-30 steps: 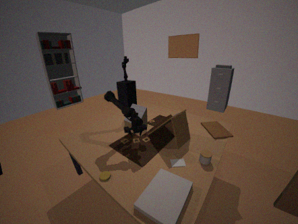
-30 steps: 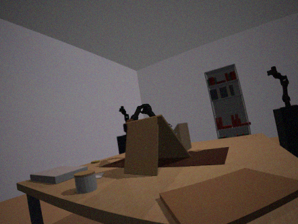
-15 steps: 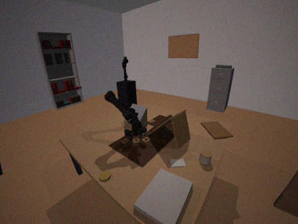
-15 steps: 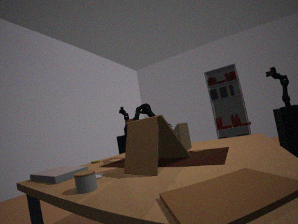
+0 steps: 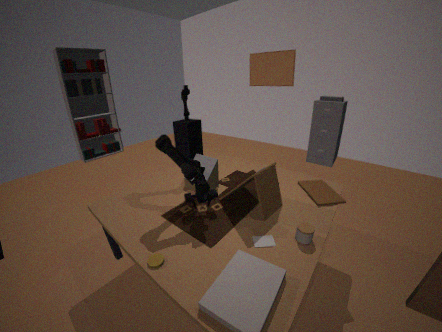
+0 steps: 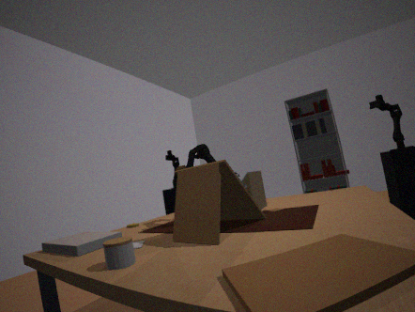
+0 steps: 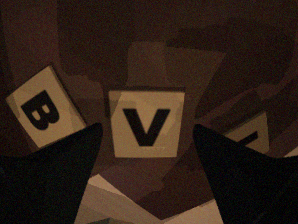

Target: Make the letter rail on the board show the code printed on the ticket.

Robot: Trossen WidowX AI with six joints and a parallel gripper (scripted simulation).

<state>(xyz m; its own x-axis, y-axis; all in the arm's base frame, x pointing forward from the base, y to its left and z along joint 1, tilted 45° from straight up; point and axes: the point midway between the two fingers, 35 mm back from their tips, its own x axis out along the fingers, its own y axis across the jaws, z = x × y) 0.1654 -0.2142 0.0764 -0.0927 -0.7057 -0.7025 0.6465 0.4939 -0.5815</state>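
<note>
The tile marked v is 10 mm below my gripper tip. Also, from my gripper tip: dark mat: 190 mm to the left, 30 mm ahead, 10 mm below; white ticket: 240 mm to the left, 140 mm ahead, 90 mm above; tile marked t: 190 mm to the left, 190 mm ahead, 160 mm above.
</note>
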